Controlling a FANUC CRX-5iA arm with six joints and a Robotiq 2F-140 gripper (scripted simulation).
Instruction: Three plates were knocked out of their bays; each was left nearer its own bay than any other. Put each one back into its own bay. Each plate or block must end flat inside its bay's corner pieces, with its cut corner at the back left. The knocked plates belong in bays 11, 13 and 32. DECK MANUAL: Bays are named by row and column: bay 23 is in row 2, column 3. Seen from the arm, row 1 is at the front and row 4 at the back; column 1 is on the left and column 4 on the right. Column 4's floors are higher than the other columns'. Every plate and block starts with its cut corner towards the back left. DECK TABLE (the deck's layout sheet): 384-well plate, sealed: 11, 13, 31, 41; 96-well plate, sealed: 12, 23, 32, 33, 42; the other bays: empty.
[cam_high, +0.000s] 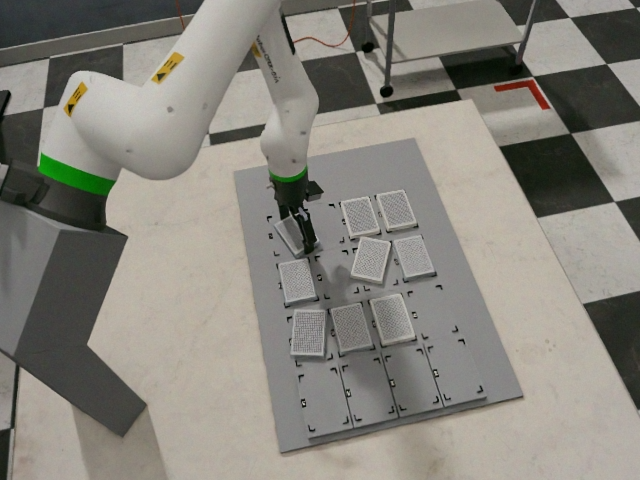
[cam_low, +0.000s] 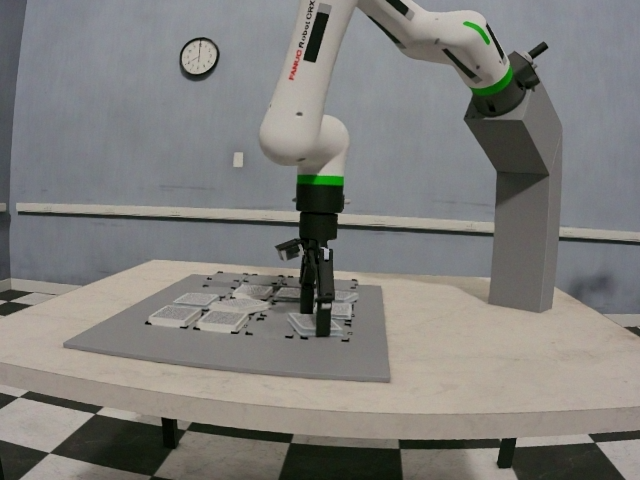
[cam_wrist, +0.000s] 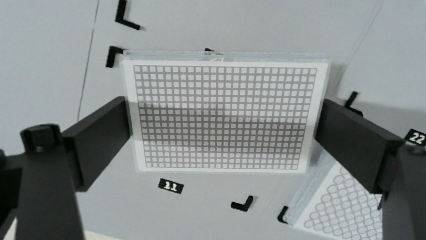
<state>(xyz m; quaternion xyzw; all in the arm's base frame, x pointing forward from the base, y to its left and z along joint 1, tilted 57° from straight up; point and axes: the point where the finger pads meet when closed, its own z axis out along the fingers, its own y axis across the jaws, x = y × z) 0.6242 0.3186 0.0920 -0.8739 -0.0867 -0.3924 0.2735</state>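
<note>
Right now the plate is 1 cm below my hand. Round my hand: bay label 21: 3 cm ahead, 2 cm to the left, 2 cm below; bay label 11: 8 cm behind, 2 cm below, 1 cm to the left.
</note>
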